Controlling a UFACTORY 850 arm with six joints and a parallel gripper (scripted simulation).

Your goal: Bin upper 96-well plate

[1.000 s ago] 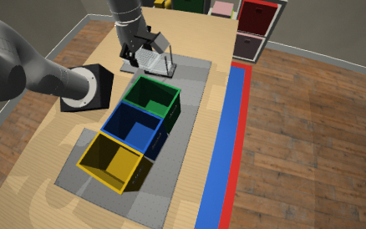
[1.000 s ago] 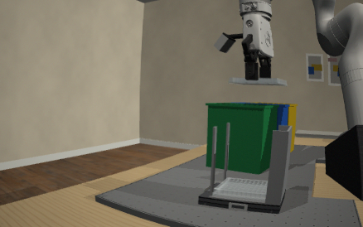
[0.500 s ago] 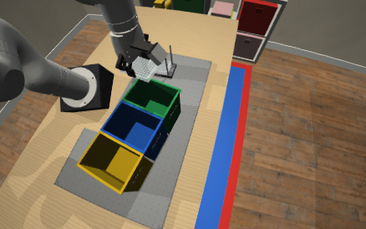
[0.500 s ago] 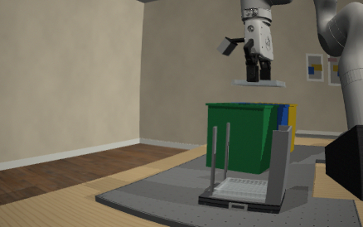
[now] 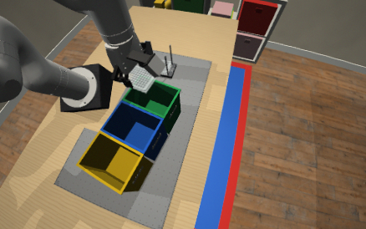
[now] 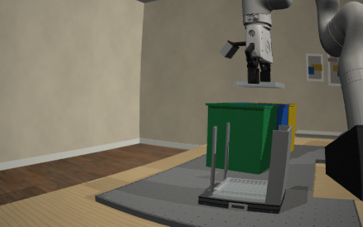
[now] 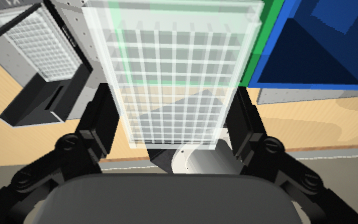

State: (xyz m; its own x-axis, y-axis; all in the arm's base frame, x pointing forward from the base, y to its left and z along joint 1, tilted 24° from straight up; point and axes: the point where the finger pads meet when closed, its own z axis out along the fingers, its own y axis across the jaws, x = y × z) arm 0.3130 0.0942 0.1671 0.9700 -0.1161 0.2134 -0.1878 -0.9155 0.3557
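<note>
Right now my hand is 160 mm above the blue bin, 150 mm to the left of it and 30 mm short of it. Round my hand: yellow bin (280 mm to the right, 160 mm below); then green bin (160 mm below, 50 mm ahead, 30 mm to the right).
</note>
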